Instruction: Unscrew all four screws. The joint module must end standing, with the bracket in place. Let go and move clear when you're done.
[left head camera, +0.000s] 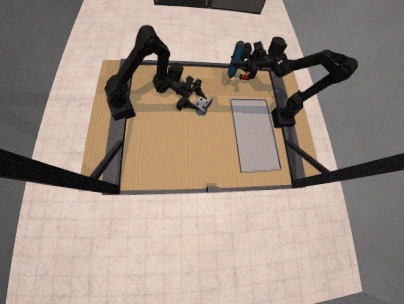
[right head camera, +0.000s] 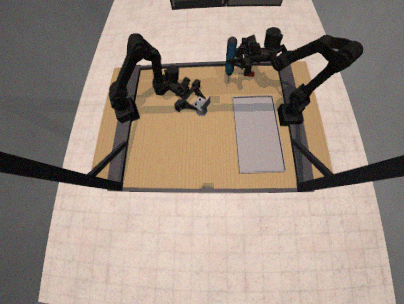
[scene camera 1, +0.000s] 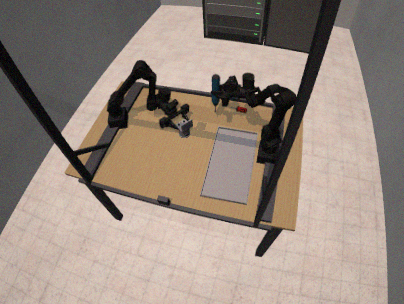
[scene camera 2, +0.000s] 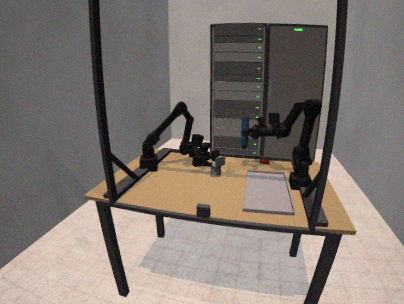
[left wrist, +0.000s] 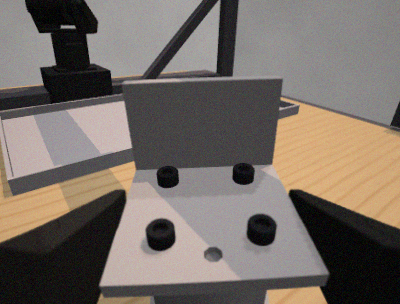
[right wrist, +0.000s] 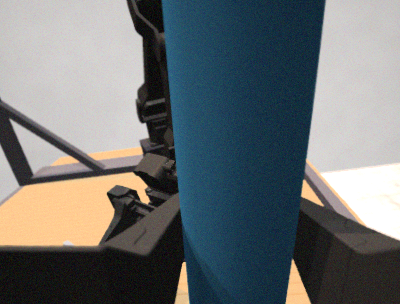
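Where they show: left gripper, between the fingertips: (left head camera: 203, 104) (right head camera: 201, 104) (scene camera 1: 184, 125) (scene camera 2: 216, 164) (left wrist: 207, 199); right gripper, between the fingertips: (left head camera: 231, 60) (right head camera: 226, 57) (scene camera 1: 211, 89) (scene camera 2: 241, 131) (right wrist: 232, 200); left arm's base, origin of its link: (left head camera: 119, 103) (right head camera: 123, 107) (scene camera 1: 116, 114) (scene camera 2: 148, 157) (right wrist: 161, 140); right arm's base, origin of its link: (left head camera: 286, 115) (right head camera: 292, 112) (scene camera 1: 268, 150) (scene camera 2: 300, 176) (left wrist: 74, 68).
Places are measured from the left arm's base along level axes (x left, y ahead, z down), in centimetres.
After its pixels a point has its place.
A grey joint module (scene camera 2: 215, 172) {y 37.0, x -18.0, z 4.5 cm} (scene camera 1: 185, 134) {y 38.1, x -18.0, z 4.6 cm} (left wrist: 210, 298) {y 36.2, x -12.6, z 2.6 cm} is upright at the table's left-centre. On it sits the L-shaped grey bracket (left wrist: 205, 120) {y 39.4, x -17.2, z -2.1 cm} (left head camera: 202, 104) {y 37.5, x -15.5, z 0.3 cm} (scene camera 1: 186, 124) {y 39.4, x -17.9, z -3.1 cm}, its flange pointing up. Several black screws show on its flat plate in the left wrist view: a near left screw (left wrist: 160, 234) {y 38.1, x -12.2, z 0.2 cm}, a near right screw (left wrist: 261, 229) {y 35.3, x -14.1, z 0.0 cm}, a far left screw (left wrist: 167, 176) {y 40.0, x -15.0, z 0.0 cm} and a far right screw (left wrist: 243, 173) {y 37.1, x -16.9, z -0.2 cm}. My left gripper (left wrist: 207, 199) {y 38.0, x -15.3, z 0.7 cm} is shut on the module, a finger at each side. My right gripper (right wrist: 232, 200) {y 54.3, x -7.0, z -15.0 cm} is shut on a blue screwdriver (right wrist: 245, 100) {y 58.2, x -8.3, z -20.3 cm} (left head camera: 237, 59) {y 55.4, x -9.5, z -17.4 cm} (scene camera 2: 244, 132), tip down above the table.
A shallow grey tray (left head camera: 257, 140) {y 58.2, x -42.2, z 7.0 cm} (scene camera 2: 267, 192) {y 58.3, x -40.5, z 7.0 cm} (left wrist: 75, 170) {y 54.4, x -19.3, z 6.6 cm} lies at the right of the table. A small red object (left head camera: 244, 77) {y 71.0, x -4.6, z 5.0 cm} (scene camera 1: 241, 109) {y 71.6, x -4.7, z 4.8 cm} (scene camera 2: 264, 161) {y 71.2, x -5.0, z 5.2 cm} lies near the back edge, near the right gripper. Black frame posts stand at the table's sides. A server rack (scene camera 2: 299, 90) stands behind.
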